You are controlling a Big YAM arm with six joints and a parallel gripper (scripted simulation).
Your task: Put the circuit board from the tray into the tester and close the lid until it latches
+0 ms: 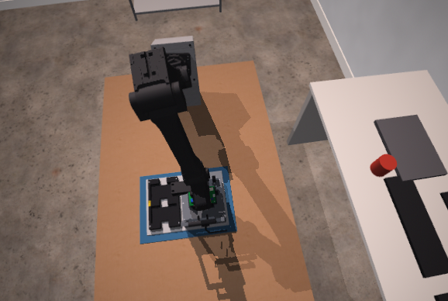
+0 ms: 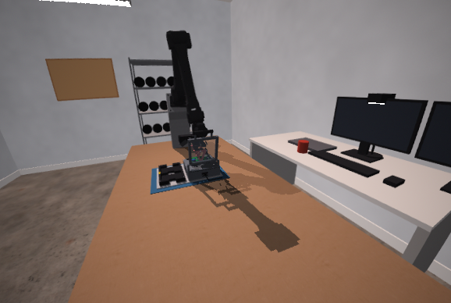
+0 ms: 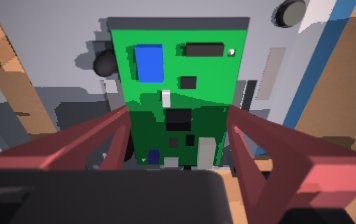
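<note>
Right now the green circuit board is right at my hand. Round my hand: clear lid 120 mm ahead, 20 mm to the left, 100 mm above.
</note>
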